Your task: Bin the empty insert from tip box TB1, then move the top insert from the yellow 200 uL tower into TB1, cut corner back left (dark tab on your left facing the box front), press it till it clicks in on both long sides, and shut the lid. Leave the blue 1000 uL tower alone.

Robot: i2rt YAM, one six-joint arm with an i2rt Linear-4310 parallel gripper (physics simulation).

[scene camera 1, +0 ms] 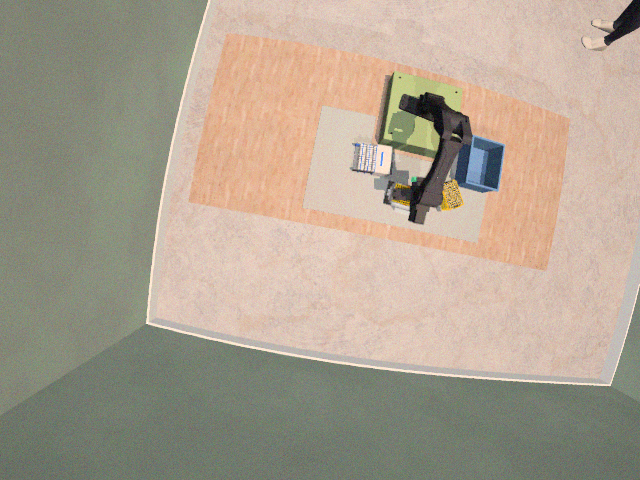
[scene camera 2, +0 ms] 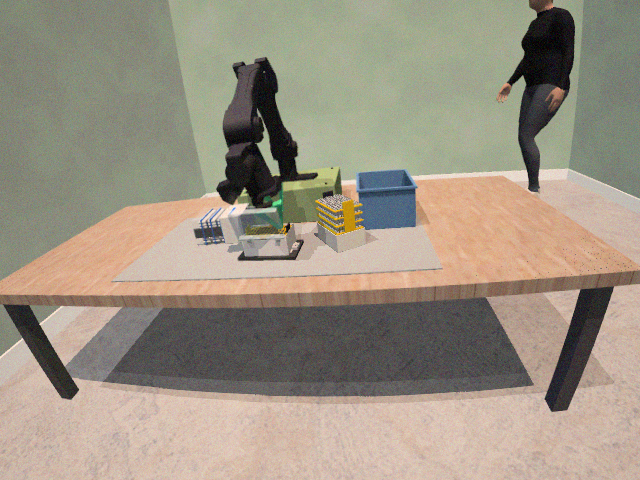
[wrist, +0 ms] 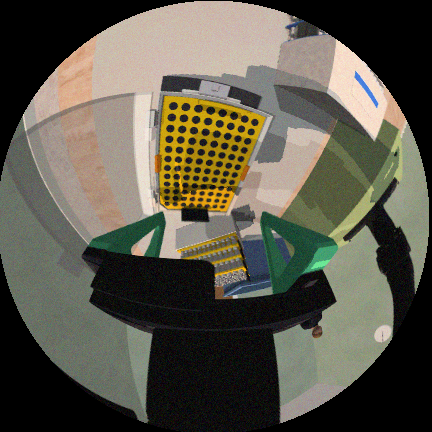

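Observation:
TB1 [scene camera 2: 266, 245] [wrist: 260, 140] stands on the mat with its clear lid [scene camera 2: 258, 217] [wrist: 142, 150] raised. A yellow insert [wrist: 200, 150] [scene camera 2: 263, 229] with rows of dark, empty-looking holes lies in it. In the wrist view, orange clips show at both long sides and a cut corner at the lower left. My gripper [wrist: 212, 216] is open, its green fingers wide apart and empty over the box's near end. The yellow tower [scene camera 1: 452, 195] [scene camera 2: 339, 217] [wrist: 215, 252] stands right of the box, with tips in its stacked inserts. The blue tower [scene camera 1: 367, 157] [scene camera 2: 211, 227] stands at the left.
The blue bin [scene camera 2: 387, 209] [wrist: 257, 257] stands behind and right of the yellow tower. A green block [scene camera 1: 418, 85] [scene camera 2: 315, 193] stands at the back under the arm. A grey mat [scene camera 1: 336, 191] [scene camera 2: 180, 266] lies under the box and towers. A person [scene camera 2: 549, 56] stands beyond the table.

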